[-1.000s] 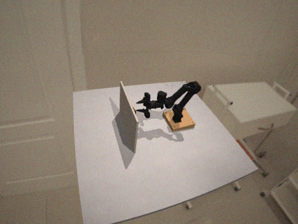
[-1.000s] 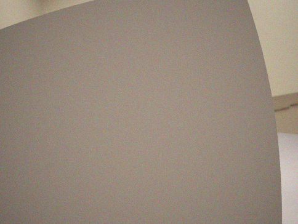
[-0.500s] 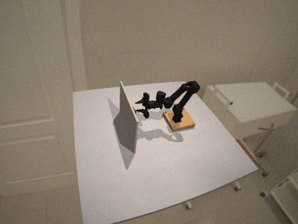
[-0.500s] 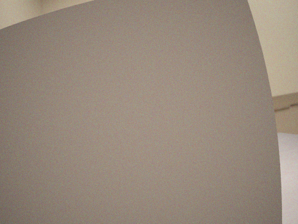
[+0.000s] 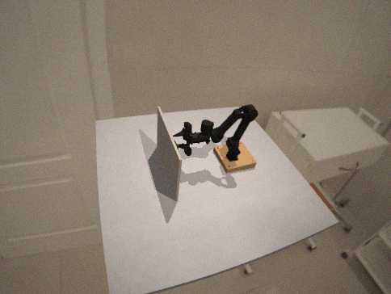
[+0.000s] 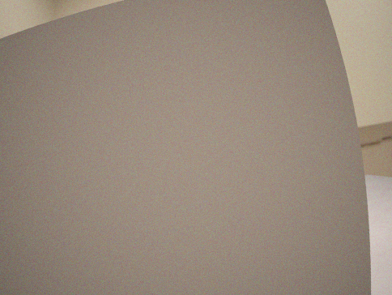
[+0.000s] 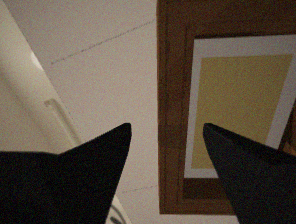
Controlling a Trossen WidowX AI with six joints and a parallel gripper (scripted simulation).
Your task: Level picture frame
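The picture frame lies 2 cm ahead of my gripper tip, 2 cm to the left of it and 5 cm below it. Round my gripper tip: wall panel: 3 cm ahead, 1 cm to the left, 7 cm below.
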